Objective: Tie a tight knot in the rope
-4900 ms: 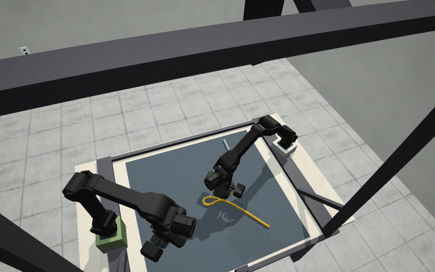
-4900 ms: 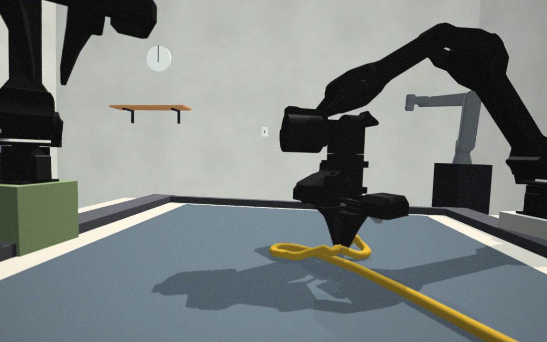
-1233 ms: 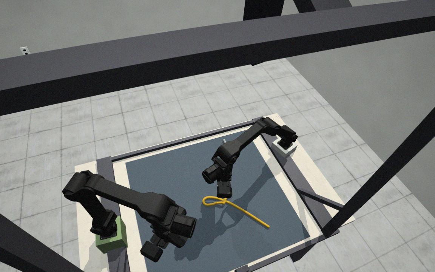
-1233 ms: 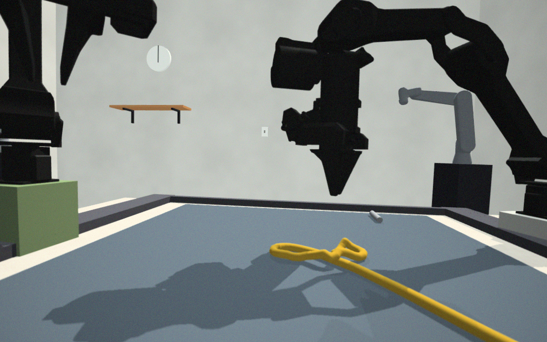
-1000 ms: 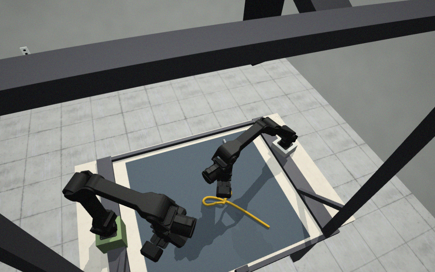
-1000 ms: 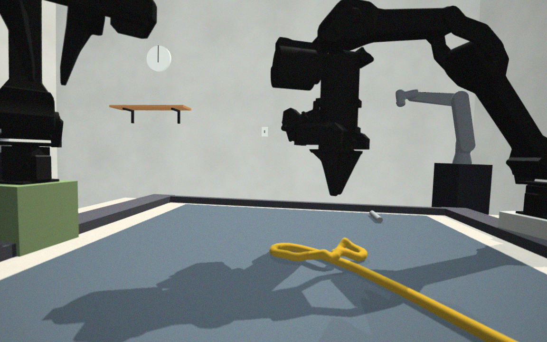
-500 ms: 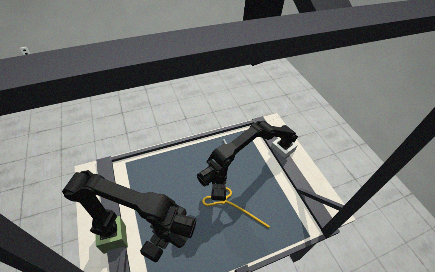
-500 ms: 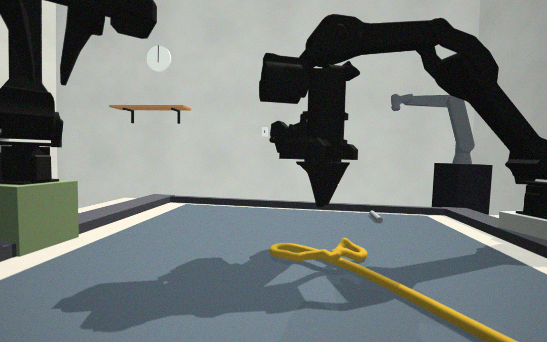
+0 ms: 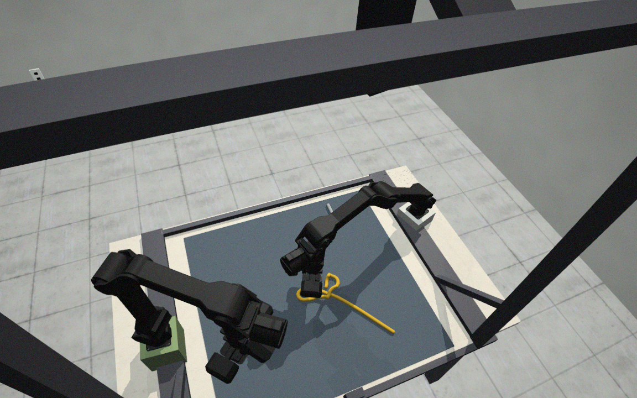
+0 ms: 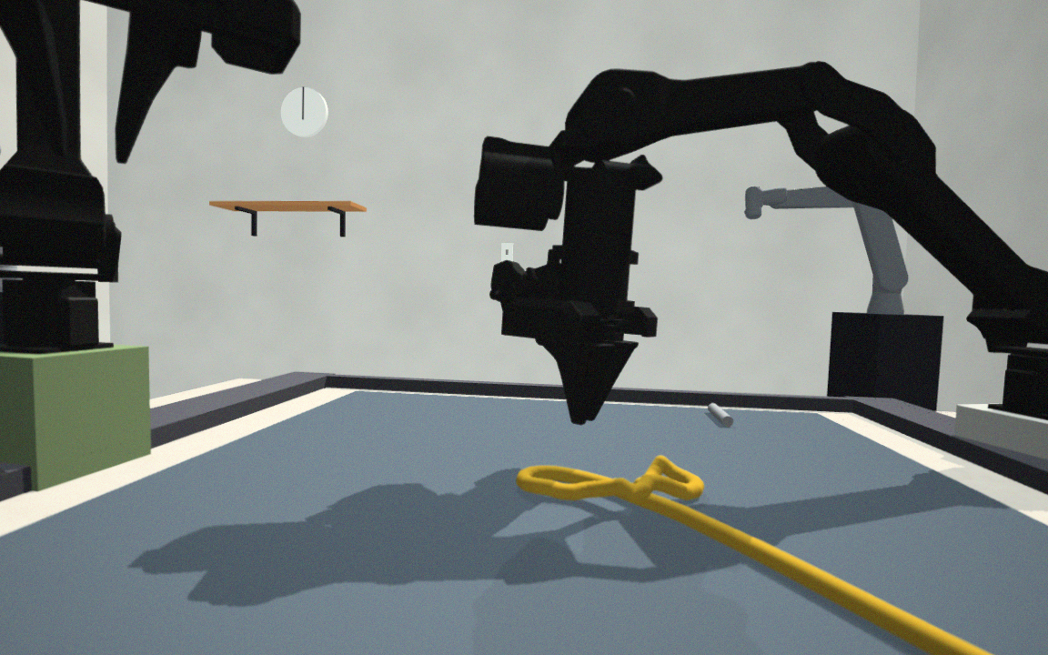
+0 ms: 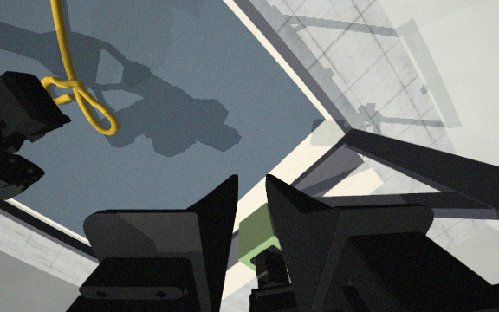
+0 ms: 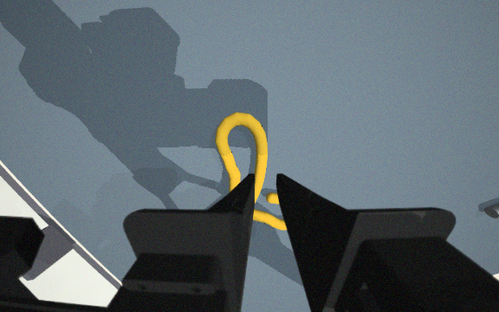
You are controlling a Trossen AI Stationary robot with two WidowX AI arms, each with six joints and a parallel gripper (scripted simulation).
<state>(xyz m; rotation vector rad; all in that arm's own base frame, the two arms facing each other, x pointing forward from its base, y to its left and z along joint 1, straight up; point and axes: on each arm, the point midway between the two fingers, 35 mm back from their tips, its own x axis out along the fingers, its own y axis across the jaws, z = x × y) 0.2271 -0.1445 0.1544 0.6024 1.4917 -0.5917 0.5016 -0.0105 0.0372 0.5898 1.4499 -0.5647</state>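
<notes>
My right gripper is now 90 mm above the blue-grey mat, 10 mm to the right of it and 10 mm short of it. From my right hand the other things lie so: grey cylinder: 240 mm to the right, 230 mm ahead, 80 mm below.
</notes>
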